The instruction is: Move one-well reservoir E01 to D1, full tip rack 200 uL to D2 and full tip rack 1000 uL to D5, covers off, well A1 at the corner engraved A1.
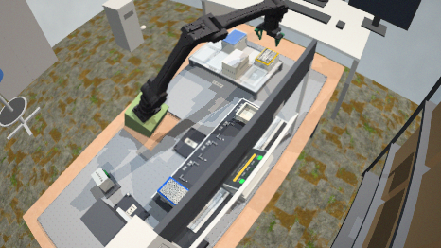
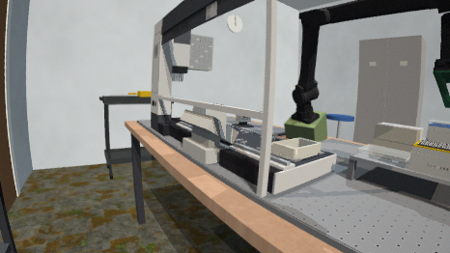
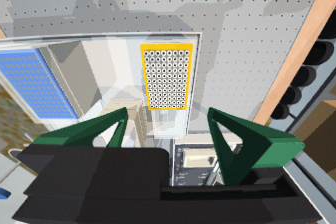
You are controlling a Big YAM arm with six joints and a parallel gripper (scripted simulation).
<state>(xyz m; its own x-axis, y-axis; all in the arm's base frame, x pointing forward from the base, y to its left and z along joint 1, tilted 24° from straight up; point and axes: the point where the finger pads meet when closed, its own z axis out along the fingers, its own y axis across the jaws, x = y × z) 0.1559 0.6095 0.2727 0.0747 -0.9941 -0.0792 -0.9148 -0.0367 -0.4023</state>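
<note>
The yellow tip rack is 12 cm below my hand and 1 cm to the right of it. From my hand the other things lie so: shelf label 24 cm to the right, 22 cm below, 14 cm behind; white sealed block 14 cm to the right, 10 cm below, 10 cm behind; grey shelf 16 cm below, 16 cm behind, 8 cm to the right.
</note>
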